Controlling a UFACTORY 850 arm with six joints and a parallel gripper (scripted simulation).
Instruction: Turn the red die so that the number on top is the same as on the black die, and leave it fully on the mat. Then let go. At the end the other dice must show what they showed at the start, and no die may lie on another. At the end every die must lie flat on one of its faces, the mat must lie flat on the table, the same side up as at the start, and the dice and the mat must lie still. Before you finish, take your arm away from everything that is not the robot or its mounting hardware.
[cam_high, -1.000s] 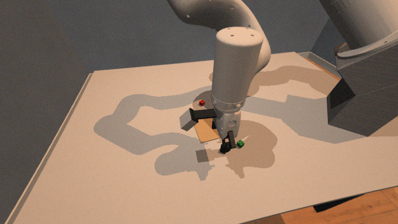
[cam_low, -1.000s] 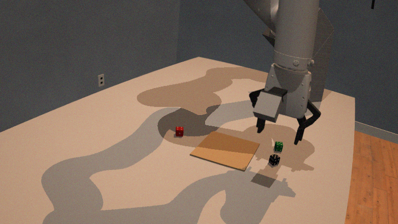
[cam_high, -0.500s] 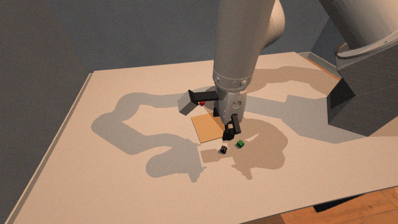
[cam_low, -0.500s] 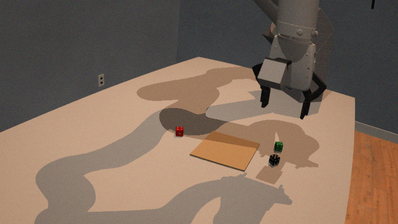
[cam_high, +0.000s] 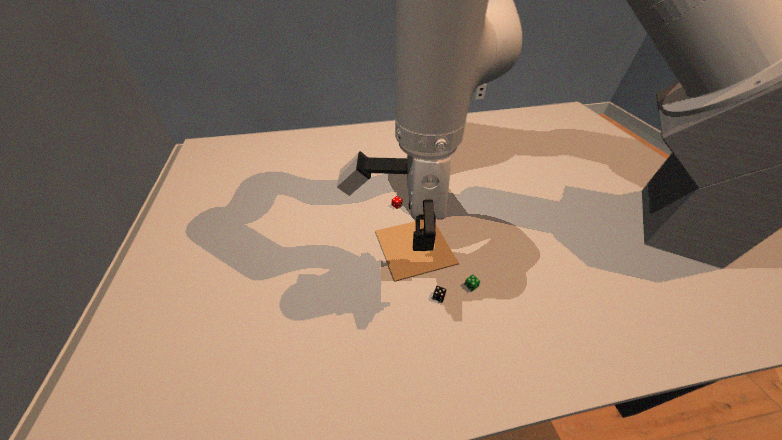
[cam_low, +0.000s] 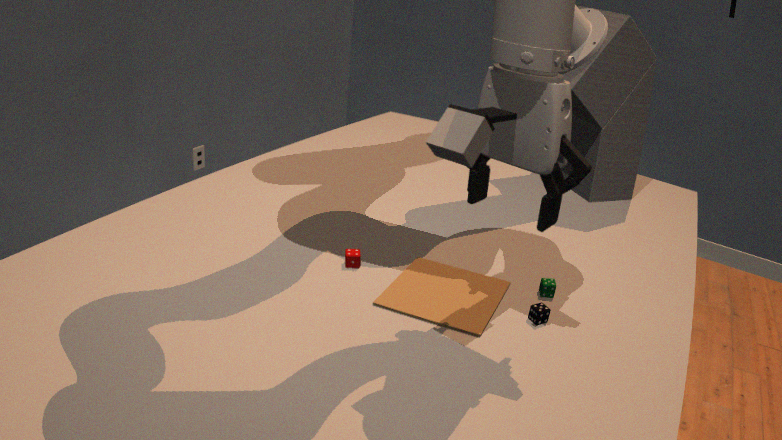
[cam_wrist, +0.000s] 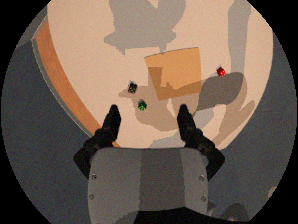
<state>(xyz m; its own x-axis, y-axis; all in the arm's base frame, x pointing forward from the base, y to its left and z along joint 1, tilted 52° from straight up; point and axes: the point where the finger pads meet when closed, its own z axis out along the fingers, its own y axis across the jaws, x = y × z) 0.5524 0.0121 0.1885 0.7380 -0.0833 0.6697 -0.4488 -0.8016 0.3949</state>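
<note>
Right now the red die is 90 mm behind my hand, 190 mm to the right of it and 140 mm below it. From my hand the other things lie so: green die (80 mm behind, 80 mm to the left, 140 mm below); then black die (10 mm behind, 60 mm to the left, 140 mm below); then mat (50 mm behind, 60 mm to the right, 150 mm below).
</note>
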